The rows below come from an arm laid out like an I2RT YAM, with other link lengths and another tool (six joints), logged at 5 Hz.
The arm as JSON. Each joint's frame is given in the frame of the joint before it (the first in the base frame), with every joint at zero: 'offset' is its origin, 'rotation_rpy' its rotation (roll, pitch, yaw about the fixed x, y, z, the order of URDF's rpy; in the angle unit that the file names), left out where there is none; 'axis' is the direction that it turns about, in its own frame. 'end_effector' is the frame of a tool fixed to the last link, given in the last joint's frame.
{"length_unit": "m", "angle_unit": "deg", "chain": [
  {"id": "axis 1", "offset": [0.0, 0.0, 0.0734], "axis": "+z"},
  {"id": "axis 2", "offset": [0.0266, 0.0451, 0.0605], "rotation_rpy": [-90.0, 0.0, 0.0], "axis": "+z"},
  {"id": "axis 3", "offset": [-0.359, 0.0, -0.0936], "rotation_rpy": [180.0, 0.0, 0.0], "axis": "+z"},
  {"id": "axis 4", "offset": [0.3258, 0.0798, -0.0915], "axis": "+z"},
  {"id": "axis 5", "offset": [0.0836, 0.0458, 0.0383], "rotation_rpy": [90.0, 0.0, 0.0], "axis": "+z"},
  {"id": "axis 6", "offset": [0.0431, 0.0, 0.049], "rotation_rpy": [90.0, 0.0, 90.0], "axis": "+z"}
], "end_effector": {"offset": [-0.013, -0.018, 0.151], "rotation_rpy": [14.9, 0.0, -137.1]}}
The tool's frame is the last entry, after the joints.
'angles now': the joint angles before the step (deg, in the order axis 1, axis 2, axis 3, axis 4, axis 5, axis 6). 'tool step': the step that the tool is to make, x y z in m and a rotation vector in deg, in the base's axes. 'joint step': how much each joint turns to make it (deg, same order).
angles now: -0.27, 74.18, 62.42, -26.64, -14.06, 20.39
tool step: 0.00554, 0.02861, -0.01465, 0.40, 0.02, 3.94
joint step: 2.90, 1.67, -1.34, 2.91, -1.06, -0.34
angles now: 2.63, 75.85, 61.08, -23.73, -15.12, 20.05
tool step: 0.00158, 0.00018, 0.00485, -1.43, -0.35, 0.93
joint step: 0.01, 0.35, 1.23, -1.05, 0.18, -1.77
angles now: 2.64, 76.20, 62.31, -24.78, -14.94, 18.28
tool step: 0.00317, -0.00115, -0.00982, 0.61, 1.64, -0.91
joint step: 0.00, 1.05, 0.00, -0.27, 0.27, 1.14
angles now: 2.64, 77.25, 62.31, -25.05, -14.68, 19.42
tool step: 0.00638, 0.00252, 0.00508, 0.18, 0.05, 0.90
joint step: -0.09, 1.24, 1.85, -0.79, -0.87, -0.52
